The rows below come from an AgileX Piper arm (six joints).
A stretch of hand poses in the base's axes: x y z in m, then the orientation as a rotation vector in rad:
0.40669, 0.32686, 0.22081, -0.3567, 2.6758, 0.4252
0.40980, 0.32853, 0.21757, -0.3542, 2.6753, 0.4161
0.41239, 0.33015, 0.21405, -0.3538, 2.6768, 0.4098
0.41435, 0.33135, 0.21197, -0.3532, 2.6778, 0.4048
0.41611, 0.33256, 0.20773, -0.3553, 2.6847, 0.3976
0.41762, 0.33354, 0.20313, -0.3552, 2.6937, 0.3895
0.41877, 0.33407, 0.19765, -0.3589, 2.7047, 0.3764
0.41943, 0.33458, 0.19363, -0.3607, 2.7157, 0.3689
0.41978, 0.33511, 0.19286, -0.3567, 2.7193, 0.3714
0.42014, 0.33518, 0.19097, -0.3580, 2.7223, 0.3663
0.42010, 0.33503, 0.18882, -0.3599, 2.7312, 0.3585
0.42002, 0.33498, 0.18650, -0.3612, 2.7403, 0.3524
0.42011, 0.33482, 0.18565, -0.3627, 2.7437, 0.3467
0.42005, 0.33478, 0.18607, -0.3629, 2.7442, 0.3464
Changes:
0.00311, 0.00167, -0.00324, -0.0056, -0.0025, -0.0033
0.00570, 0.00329, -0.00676, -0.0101, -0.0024, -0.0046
0.00766, 0.00449, -0.00884, -0.0136, -0.0025, -0.0058
0.00942, 0.00570, -0.01308, -0.0202, 0.0026, -0.0052
0.01093, 0.00668, -0.01768, -0.0275, 0.0096, -0.0062
0.01208, 0.00721, -0.02316, -0.0392, 0.0175, -0.0053
0.01274, 0.00772, -0.02718, -0.0468, 0.0266, -0.0048
0.01309, 0.00825, -0.02795, -0.0452, 0.0306, -0.0071
0.01345, 0.00832, -0.02984, -0.0495, 0.0325, -0.0068
0.01341, 0.00817, -0.03199, -0.0568, 0.0396, -0.0064
0.01333, 0.00812, -0.03431, -0.0629, 0.0472, -0.0061
0.01342, 0.00796, -0.03516, -0.0676, 0.0494, -0.0058
0.01336, 0.00792, -0.03474, -0.0680, 0.0498, -0.0057

